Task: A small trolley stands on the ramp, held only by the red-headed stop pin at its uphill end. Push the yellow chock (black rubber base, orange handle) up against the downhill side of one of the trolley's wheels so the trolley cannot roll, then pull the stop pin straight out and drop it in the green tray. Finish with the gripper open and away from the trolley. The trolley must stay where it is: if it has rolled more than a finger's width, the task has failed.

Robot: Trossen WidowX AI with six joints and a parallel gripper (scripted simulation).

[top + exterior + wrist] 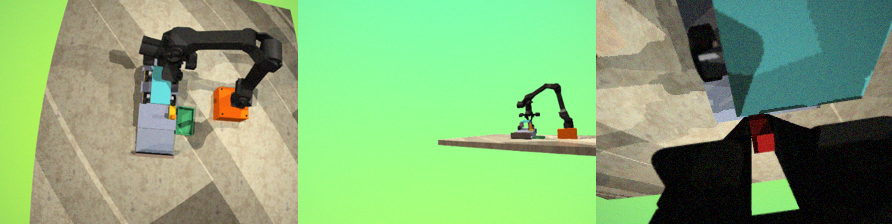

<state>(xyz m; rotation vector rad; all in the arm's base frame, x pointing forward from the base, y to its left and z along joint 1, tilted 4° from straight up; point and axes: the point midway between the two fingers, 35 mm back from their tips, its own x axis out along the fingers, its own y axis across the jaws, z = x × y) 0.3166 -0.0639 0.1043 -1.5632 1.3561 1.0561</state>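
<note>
My gripper tip is now 120 mm past the green tray, 190 mm to the right of it and 140 mm above it. Also, from my gripper tip: cyan trolley: 10 mm ahead, 100 mm to the left, 20 mm below; red-headed stop pin: right at my gripper tip; grey ramp: 10 mm ahead, 110 mm to the left, 90 mm below.
</note>
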